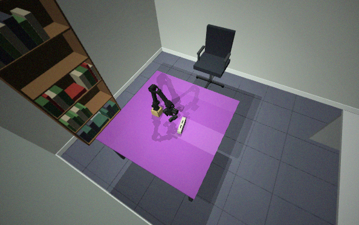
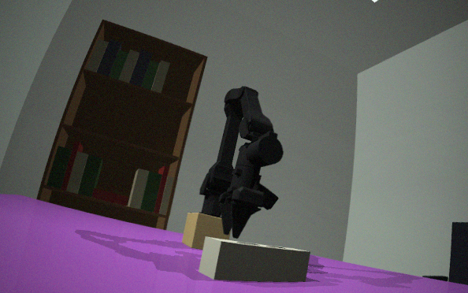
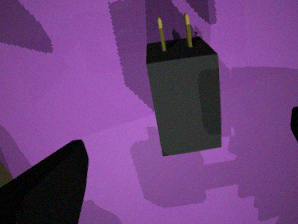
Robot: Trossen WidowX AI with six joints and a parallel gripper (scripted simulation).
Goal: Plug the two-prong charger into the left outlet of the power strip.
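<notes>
The two-prong charger lies 4 cm below my gripper tip and 2 cm to the left of it.
</notes>
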